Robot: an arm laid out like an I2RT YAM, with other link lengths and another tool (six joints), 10 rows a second.
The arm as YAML. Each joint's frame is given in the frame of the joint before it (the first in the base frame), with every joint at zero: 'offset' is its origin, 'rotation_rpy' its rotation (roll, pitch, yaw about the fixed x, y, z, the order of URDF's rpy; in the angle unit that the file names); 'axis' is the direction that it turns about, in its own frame. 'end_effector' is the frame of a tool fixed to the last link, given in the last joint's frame.
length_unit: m
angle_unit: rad
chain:
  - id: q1
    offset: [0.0, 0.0, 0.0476]
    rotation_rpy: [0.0, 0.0, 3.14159]
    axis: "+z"
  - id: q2
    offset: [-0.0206, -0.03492, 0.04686]
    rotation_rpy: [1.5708, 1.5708, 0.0]
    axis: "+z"
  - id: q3
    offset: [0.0, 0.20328, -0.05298]
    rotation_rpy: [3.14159, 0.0, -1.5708]
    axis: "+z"
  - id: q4
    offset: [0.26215, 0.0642, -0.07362]
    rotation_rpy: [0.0, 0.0, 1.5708]
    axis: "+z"
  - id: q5
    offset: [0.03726, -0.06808, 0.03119]
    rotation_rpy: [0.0, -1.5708, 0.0]
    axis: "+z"
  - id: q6
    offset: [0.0, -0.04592, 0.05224]
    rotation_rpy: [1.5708, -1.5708, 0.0]
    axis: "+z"
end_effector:
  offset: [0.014, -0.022, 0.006]
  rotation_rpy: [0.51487, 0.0, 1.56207]
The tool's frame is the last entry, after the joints.
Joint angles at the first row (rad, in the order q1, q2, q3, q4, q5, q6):
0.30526, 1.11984, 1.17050, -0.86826, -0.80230, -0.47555
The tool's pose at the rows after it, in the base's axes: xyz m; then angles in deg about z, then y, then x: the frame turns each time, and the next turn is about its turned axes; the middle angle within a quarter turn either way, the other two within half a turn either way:
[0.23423 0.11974 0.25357 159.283 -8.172 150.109]
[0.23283 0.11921 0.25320 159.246 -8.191 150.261]
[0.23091 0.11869 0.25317 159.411 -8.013 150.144]
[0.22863 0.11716 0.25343 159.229 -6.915 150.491]
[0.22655 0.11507 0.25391 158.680 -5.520 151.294]
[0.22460 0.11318 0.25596 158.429 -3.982 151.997]
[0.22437 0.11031 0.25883 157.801 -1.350 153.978]
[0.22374 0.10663 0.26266 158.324 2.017 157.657]
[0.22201 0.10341 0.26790 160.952 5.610 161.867]
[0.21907 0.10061 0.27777 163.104 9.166 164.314]
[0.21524 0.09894 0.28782 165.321 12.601 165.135]
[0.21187 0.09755 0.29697 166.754 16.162 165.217]
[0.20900 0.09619 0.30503 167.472 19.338 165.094]
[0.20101 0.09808 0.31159 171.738 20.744 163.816]
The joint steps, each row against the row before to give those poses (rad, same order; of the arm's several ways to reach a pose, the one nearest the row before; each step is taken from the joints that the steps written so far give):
0.00000, -0.01379, -0.00927, -0.00148, -0.00303, -0.00304
0.00001, -0.00616, -0.00459, -0.00457, 0.00154, -0.00155
0.00000, -0.01072, -0.00766, -0.00156, -0.00153, -0.00304
-0.00001, -0.01530, -0.00919, -0.00464, 0.01369, -0.01380
0.00002, -0.01383, -0.00614, -0.00918, 0.02451, -0.01685
-0.00001, -0.01075, 0.00148, -0.01375, 0.02153, -0.02146
0.00001, 0.00147, 0.01524, -0.02752, 0.04736, -0.04136
-0.00001, 0.01526, 0.03372, -0.06419, 0.05982, -0.08114
0.00003, 0.01995, 0.04300, -0.08305, 0.05077, -0.11200
-0.00002, 0.00315, 0.04140, -0.05526, 0.03842, -0.07982
-0.00004, -0.01070, 0.02766, -0.02921, 0.01536, -0.06451
0.00005, -0.01842, 0.01536, -0.00468, 0.01226, -0.04607
-0.00004, -0.01839, 0.01076, 0.00458, 0.01233, -0.03068
0.00153, -0.01841, 0.01226, -0.03363, -0.05656, -0.06731

